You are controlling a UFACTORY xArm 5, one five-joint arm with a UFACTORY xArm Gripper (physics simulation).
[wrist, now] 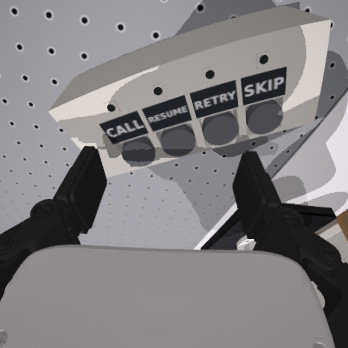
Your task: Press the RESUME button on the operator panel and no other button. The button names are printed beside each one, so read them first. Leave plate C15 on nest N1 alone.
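Frame: origin at the arm's base, x left, y back, z up, level; centimetres.
Seen in the pictures: gripper, between the fingertips: (169, 165).
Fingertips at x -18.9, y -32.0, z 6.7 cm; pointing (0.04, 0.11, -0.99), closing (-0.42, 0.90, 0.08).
Note:
Pixels of each thing's top centre, then the offset from my fingertips to it. "spot": a spot on its surface instead. Level surfaces: height alone.
- operator panel, a spot on its surface: (295, 45) spot: dx -8.8, dy +3.3, dz -2.4 cm
- CALL button, a spot on its surface: (138, 152) spot: dx +1.5, dy -1.6, dz -2.1 cm
- RESUME button, a spot on its surface: (178, 140) spot: dx -0.6, dy +0.5, dz -2.1 cm
- RETRY button, a spot on its surface: (220, 128) spot: dx -2.6, dy +2.6, dz -2.1 cm
- SKIP button, a spot on its surface: (264, 117) spot: dx -4.6, dy +4.7, dz -2.1 cm
- grey perforated board, height of its surface: dz -7.6 cm
- white surface, height of its surface: dz -8.9 cm
The operator panel (295, 45) is a beige box in the upper part of the wrist view, with four round grey buttons in a row, each below a dark name label. From left to right they are the CALL button (138, 152), the RESUME button (178, 140), the RETRY button (220, 128) and the SKIP button (264, 117). My gripper (169, 165) is open and empty, its fingertips showing just below the button row, left and right of the RESUME button. A shadow falls across the lower part of the buttons. Plate C15 and nest N1 cannot be made out.
The panel stands on a grey perforated board (30, 150). At the right are a white surface (335, 145) and a black frame-like object (312, 211), partly behind the right finger. Part of a brown object (344, 220) shows at the right edge.

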